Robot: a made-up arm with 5 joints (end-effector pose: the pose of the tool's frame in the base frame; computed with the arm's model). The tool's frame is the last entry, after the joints. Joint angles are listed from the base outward.
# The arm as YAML. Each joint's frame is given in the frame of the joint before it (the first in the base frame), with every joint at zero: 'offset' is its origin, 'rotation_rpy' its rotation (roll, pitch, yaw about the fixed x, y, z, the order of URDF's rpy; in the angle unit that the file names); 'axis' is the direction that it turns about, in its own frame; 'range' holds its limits. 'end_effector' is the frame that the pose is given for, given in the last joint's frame.
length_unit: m
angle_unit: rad
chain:
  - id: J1
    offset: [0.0, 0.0, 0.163]
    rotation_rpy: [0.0, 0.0, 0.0]
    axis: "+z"
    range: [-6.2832, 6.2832]
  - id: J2
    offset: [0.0, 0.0, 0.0]
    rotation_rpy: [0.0, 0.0, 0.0]
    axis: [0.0, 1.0, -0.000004]
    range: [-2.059, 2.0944]
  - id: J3
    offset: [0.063, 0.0, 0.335]
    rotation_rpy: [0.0, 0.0, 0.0]
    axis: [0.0, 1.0, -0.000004]
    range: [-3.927, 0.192]
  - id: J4
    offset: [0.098, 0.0, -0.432]
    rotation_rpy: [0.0, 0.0, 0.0]
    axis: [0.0, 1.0, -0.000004]
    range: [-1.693, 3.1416]
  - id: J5
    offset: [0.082, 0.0, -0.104]
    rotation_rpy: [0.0, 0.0, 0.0]
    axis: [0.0, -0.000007, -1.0]
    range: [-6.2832, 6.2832]
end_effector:
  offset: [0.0, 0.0, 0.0]
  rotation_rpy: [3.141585, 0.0, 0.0]
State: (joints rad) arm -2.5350 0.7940 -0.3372 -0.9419 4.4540
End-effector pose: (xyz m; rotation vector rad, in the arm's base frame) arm -0.2477 -0.1719 -0.1318 2.5508 -0.9395 -0.3860
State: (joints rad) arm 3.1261 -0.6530 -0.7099 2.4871 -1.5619
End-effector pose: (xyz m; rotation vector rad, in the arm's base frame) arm -0.2310 0.0036 0.3552 -1.5122 1.5495 -0.9675
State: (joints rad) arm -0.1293 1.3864 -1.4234 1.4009 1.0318
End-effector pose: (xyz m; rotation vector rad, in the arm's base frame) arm 0.3668 -0.0477 -0.3672 1.7451 -1.1447 -1.5248
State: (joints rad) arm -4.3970 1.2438 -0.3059 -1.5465 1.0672
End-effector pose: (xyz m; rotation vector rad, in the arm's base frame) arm -0.0539 0.1653 -0.1620 -2.3251 -1.0092 -0.0748
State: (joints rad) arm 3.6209 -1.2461 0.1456 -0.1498 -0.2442
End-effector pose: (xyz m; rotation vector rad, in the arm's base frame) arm -0.2277 -0.1184 0.2662 0.6705 -1.7718 0.1603
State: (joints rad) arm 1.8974 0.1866 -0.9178 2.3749 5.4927
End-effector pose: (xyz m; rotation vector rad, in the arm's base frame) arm -0.1206 0.3559 0.1502 0.3901 1.6901 -1.5873
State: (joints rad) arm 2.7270 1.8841 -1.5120 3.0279 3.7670
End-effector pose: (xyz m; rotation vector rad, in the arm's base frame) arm -0.1655 0.0728 -0.3167 0.3297 -0.1888 -2.9078
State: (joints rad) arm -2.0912 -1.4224 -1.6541 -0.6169 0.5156
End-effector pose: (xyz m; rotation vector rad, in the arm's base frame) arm 0.2566 0.4477 0.7579 -0.1615 0.5894 1.5226
